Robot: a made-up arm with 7 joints. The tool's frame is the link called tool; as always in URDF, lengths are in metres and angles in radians.
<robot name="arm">
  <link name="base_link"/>
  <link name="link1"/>
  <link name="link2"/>
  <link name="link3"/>
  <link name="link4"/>
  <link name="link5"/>
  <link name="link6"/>
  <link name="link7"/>
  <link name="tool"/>
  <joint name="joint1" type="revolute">
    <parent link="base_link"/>
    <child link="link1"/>
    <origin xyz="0 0.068 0" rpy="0 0 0"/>
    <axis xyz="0 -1 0"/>
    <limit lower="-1.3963" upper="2"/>
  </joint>
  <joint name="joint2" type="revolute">
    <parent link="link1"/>
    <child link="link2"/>
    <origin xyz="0 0.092 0" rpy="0 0 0"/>
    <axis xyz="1 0 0"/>
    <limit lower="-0.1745" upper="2"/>
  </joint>
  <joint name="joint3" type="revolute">
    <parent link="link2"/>
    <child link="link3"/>
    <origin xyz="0 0 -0.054" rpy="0 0 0"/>
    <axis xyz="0 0 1"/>
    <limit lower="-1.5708" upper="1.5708"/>
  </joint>
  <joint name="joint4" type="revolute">
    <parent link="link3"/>
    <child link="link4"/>
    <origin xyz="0 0 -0.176" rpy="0 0 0"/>
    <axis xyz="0 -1 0"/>
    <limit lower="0" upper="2.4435"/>
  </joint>
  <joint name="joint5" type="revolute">
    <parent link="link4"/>
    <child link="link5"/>
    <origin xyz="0 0 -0.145" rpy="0 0 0"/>
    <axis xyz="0 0 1"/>
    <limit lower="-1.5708" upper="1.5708"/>
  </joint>
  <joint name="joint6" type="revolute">
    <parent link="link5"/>
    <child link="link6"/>
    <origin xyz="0 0 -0.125" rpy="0 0 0"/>
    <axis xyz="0 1 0"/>
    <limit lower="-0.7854" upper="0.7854"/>
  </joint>
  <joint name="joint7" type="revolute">
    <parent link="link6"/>
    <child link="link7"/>
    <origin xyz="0 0 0" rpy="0 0 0"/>
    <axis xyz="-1 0 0"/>
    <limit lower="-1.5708" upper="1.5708"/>
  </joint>
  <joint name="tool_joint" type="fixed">
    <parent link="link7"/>
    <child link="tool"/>
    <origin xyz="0 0 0" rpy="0 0 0"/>
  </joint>
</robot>
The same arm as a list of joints. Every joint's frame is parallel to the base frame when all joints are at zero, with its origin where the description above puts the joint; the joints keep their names.
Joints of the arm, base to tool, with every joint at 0 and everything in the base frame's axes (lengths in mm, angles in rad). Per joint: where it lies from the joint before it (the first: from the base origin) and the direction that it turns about. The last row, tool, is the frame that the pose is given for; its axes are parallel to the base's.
joint1: axis -y origin 0 68 0
joint2: axis +x origin 0 92 0
joint3: axis +z origin 0 0 -54
joint4: axis -y origin 0 0 -176
joint5: axis +z origin 0 0 -145
joint6: axis +y origin 0 0 -125
joint7: axis -x origin 0 0 0
tool: origin 0 0 0
Joint limits (rad, base to tool): -1.3963..2 -0.1745..2 -1.5708..1.5708 0..2.4435 -1.5708..1.5708 -0.7854..0.7854 -1.5708..1.5708

